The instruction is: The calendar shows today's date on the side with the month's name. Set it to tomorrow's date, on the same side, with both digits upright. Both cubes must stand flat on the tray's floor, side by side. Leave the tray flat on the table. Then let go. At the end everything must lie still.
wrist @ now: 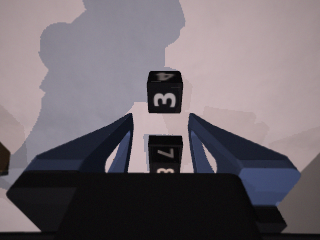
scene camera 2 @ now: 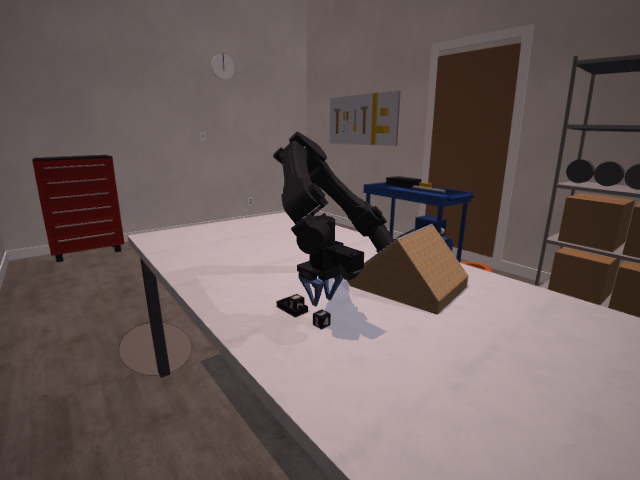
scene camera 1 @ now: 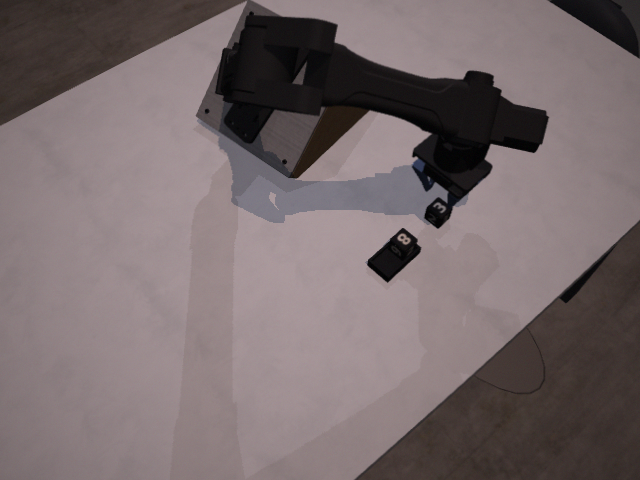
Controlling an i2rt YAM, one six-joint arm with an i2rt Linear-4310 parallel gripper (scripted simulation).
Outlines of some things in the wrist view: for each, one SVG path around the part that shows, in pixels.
My gripper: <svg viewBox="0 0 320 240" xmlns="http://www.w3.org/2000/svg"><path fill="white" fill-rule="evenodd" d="M0 232L0 240L320 240L320 234L281 233L287 227L287 224L277 206L301 177L300 172L289 158L214 126L194 113L189 114L188 121L189 145L194 173L128 173L134 131L133 115L128 113L103 128L36 155L6 192L7 198L41 231L47 232ZM203 145L216 161L216 173L214 173L206 157ZM119 144L116 156L108 172L117 173L93 173L106 172L106 161Z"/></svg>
A black cube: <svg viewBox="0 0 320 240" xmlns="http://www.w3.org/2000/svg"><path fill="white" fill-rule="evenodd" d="M150 71L147 80L148 112L181 113L183 95L181 72Z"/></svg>
